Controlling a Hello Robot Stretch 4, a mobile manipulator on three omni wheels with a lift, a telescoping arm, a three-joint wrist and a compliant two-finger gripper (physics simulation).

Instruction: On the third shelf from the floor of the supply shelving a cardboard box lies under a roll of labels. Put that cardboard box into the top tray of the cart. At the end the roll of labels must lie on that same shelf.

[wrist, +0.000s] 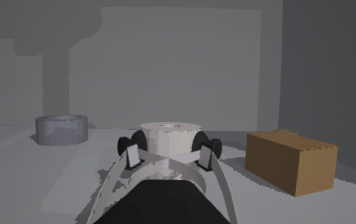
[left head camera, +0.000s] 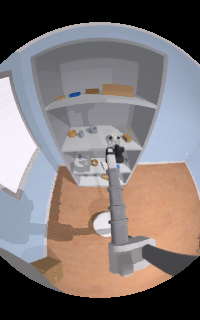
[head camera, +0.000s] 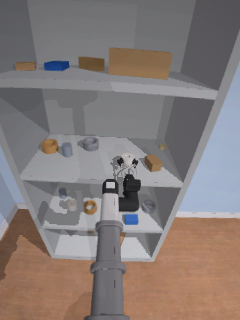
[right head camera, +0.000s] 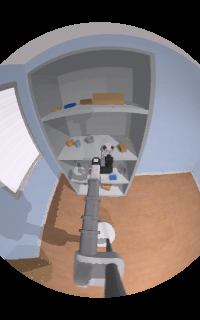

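The brown cardboard box lies on the third shelf, right of the gripper, with nothing on top of it. My gripper is shut on the white roll of labels, one fingertip on each side. The roll is upright, left of the box and apart from it, low over the shelf. Its underside is hidden behind the fingers and wrist, so I cannot tell whether it touches the shelf. The cart does not show in these views.
A grey ring, a grey cylinder and an orange ring stand left on this shelf. A small yellowish roll is behind the box, near the right side wall. The shelf above holds a long brown box.
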